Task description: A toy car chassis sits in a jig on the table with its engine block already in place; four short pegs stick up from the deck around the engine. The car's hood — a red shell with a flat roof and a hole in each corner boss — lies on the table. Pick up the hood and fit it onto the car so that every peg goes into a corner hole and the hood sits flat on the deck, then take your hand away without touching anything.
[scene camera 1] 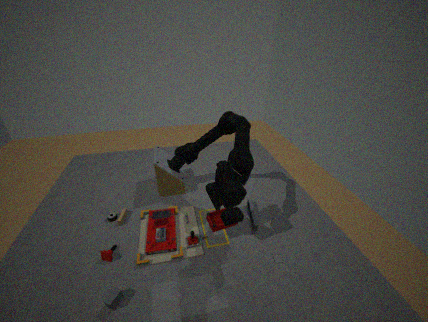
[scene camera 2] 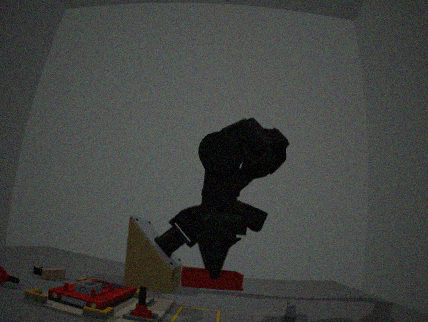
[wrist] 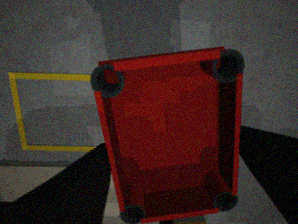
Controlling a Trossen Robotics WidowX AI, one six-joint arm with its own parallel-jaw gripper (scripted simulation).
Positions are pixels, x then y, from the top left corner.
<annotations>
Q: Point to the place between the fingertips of my gripper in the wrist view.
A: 172, 142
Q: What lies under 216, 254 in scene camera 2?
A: My gripper.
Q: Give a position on a red hood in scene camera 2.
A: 196, 277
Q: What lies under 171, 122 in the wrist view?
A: A red hood.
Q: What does my gripper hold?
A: A red hood.
</annotations>
